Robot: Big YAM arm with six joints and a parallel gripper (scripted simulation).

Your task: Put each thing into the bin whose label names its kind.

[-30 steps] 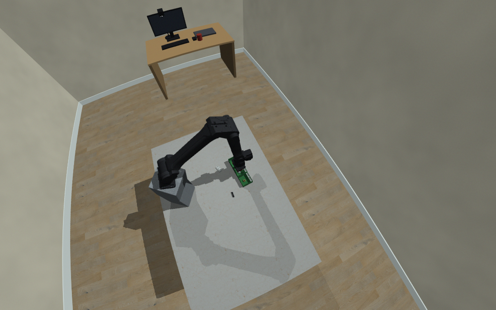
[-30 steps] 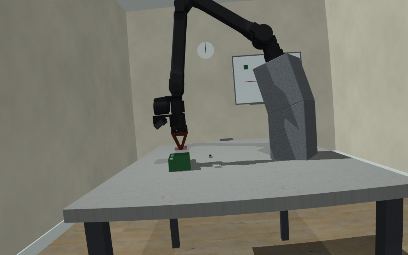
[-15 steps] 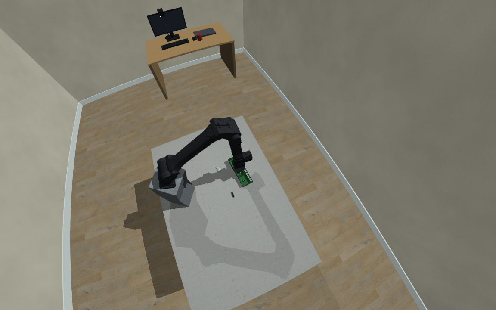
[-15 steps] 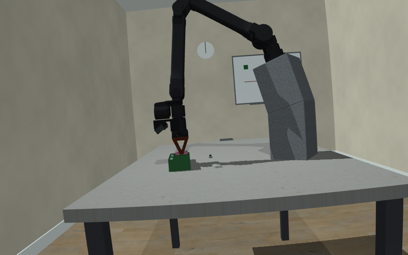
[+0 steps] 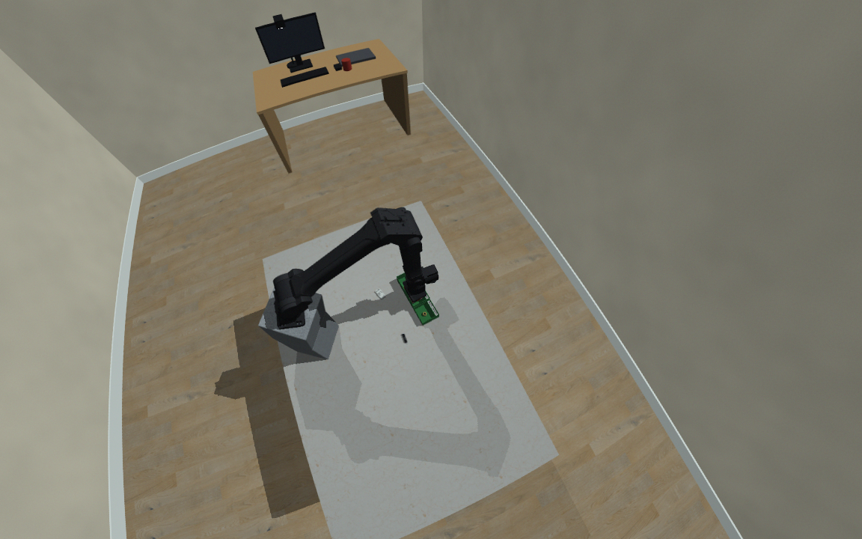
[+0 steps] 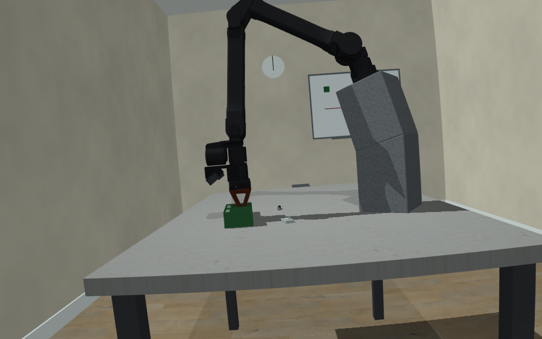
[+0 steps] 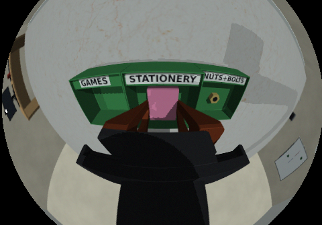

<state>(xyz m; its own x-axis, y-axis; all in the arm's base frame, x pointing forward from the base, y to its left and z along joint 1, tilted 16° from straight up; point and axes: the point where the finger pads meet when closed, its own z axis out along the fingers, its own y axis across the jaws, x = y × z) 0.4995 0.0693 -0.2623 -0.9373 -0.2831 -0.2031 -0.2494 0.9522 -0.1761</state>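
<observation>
The grey-white piece lies 20 mm below my hand. Also, from my hand: pink eraser right at my hand; brass nut 80 mm to the right, 20 mm below, 20 mm ahead; white domino 150 mm behind, 70 mm to the left, 30 mm below.
</observation>
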